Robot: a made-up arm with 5 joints. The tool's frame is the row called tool.
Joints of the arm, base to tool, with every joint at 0 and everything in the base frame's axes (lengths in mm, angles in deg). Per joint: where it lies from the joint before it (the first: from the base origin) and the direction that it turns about. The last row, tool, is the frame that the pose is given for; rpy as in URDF.
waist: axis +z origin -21 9 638
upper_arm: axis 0 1 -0.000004 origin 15 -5 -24
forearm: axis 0 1 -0.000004 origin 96 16 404
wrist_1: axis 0 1 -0.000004 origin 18 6 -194
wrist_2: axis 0 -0.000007 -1 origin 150 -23 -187
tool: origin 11 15 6 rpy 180 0 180
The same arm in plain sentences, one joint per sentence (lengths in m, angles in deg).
The arm has five revolute joints in a row. What follows holds with every joint at zero, and every direction is one of the base frame's. Joint 1 is mounted 0.021 m along -x and 0.009 m along +y and 0.638 m along +z from the base frame's origin and turns about +z. Joint 2 is mounted 0.015 m along +x and 0.005 m along -y and 0.024 m along -z from joint 1 and turns about +y. Joint 3 is mounted 0.096 m along +x and 0.016 m along +y and 0.404 m along +z from joint 2 and turns about +y. Joint 4 is mounted 0.018 m along +x and 0.006 m along +y and 0.194 m along -z from joint 3 and turns about +y. Joint 5 is mounted 0.15 m along +x and 0.023 m along -y and 0.187 m along -z from joint 4 and turns about -z. The tool frame, which is the frame that the pose is given for, is mounted 0.011 m along +x and 0.015 m along +y and 0.006 m along +z from joint 5; its axes are the base frame's turned by roll 180, pitch 0 and yaw 180 deg (as in URDF: about the fixed x, then y, then z).
